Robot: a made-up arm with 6 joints.
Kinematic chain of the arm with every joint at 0, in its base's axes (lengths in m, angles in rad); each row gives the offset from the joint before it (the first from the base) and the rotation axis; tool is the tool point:
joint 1: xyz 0 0 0.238 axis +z
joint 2: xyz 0 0.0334 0 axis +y
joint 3: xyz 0 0 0.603 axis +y
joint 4: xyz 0 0 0.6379 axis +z
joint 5: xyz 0 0 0 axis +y
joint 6: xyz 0 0 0.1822 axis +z
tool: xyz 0 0 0
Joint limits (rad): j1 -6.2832..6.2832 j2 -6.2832..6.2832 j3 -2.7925..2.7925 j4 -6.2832..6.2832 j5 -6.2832..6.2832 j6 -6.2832..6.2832
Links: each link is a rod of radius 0.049 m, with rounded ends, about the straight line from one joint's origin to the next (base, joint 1, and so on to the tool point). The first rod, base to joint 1, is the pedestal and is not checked.
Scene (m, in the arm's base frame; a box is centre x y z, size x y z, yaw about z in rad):
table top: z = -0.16
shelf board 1: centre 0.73 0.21 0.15 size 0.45 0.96 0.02 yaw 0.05
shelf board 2: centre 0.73 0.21 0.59 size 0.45 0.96 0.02 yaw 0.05
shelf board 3: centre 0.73 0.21 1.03 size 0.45 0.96 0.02 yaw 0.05
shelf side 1: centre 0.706 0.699 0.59 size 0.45 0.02 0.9 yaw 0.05
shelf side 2: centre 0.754 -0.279 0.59 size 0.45 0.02 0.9 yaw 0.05
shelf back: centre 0.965 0.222 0.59 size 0.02 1 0.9 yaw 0.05
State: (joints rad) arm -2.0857 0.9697 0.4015 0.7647 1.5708 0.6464
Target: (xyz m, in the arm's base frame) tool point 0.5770 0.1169 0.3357
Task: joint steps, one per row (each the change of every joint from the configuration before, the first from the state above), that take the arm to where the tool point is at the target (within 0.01 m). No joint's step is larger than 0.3 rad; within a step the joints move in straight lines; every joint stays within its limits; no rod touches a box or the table.
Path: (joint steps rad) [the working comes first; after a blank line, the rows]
Joints at the target: -2.5677 -0.2192 -2.2369 1.5048 1.5379 0.6464
Straight joint move there: touches shelf board 2, shelf board 3.

1: -0.0038 -0.0893 -0.2893 0.0796 0.0405 -0.0529
2: -0.0038 -0.0893 -0.2894 0.0796 0.0405 -0.0529
3: -0.0039 -0.0892 -0.2893 0.0796 0.0406 -0.0529
4: -0.0038 -0.0893 -0.2893 0.0795 0.0405 -0.0529
5: -0.0038 -0.0893 -0.2894 0.0796 0.0405 -0.0529
6: -0.0110 -0.0780 -0.2647 0.0815 0.0129 0.0441
7: -0.0110 -0.0781 -0.2648 0.0814 0.0129 0.0440
8: -0.0110 -0.0780 -0.2647 0.0815 0.0129 0.0441
9: -0.0110 -0.0781 -0.2648 0.0814 0.0129 0.0441
10: -0.0110 -0.0780 -0.2647 0.0815 0.0129 0.0441
11: -0.0110 -0.0781 -0.2647 0.0814 0.0129 0.0441
12: -0.1984 -0.1371 0.1983 -0.0732 -0.1564 0.0000
13: -0.1985 -0.1371 0.1984 -0.0733 -0.1565 0.0000

